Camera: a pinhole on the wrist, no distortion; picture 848 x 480 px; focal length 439.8 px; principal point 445.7 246.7 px. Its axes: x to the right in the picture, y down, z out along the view. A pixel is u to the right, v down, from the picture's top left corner.
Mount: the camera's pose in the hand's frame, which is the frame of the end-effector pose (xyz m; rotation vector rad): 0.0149 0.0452 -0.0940 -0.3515 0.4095 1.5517
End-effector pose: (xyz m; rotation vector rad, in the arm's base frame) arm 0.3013 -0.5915 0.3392 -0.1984 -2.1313 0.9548
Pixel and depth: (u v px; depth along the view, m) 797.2 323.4 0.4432
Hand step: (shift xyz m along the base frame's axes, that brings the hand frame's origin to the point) -0.1488 0.2975 -0.4795
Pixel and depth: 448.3 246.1 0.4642
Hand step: -0.2869 0.0199 -0.2953
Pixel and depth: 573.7 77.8 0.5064
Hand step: -0.4157 0.2272 -0.2686
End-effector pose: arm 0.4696 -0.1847 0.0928 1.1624 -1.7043 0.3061
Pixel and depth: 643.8 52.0 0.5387
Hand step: -0.5744 -0.0608 0.2578
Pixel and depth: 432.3 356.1 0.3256
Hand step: -0.2688 -0.0088 -0.0815
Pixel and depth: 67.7 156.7 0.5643
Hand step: -0.2762 -0.5646 -0.1921
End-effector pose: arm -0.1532 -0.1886 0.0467 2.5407 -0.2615 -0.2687
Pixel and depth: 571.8 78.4 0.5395
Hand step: 0.0953 -0.5703 -0.0386
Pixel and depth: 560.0 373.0 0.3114
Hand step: -0.1335 -0.2746 0.0337
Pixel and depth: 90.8 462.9 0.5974
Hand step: -0.3898 -0.2003 -0.5740
